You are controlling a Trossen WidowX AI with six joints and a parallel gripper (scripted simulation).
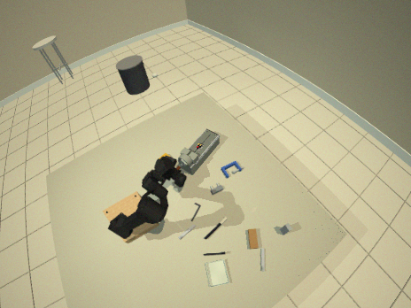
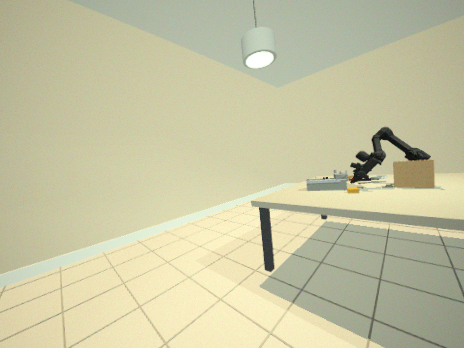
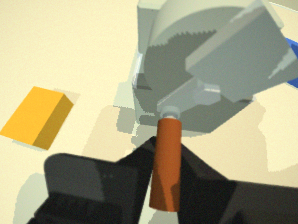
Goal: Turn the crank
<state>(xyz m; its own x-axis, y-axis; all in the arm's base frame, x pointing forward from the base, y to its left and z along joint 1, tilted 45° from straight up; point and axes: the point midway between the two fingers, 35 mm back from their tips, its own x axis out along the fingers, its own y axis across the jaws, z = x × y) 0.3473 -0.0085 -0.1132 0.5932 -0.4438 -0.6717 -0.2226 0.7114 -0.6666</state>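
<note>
Now: the orange block 14 cm to the left of my gripper tip, 3 cm below it and 2 cm behind it. The rest, counted from my gripper tip: red pointer 15 cm ahead, 4 cm above, 2 cm to the left; then grey clamp 20 cm to the right, 8 cm ahead, 3 cm below; then brown crank handle 3 cm above, 2 cm behind.
</note>
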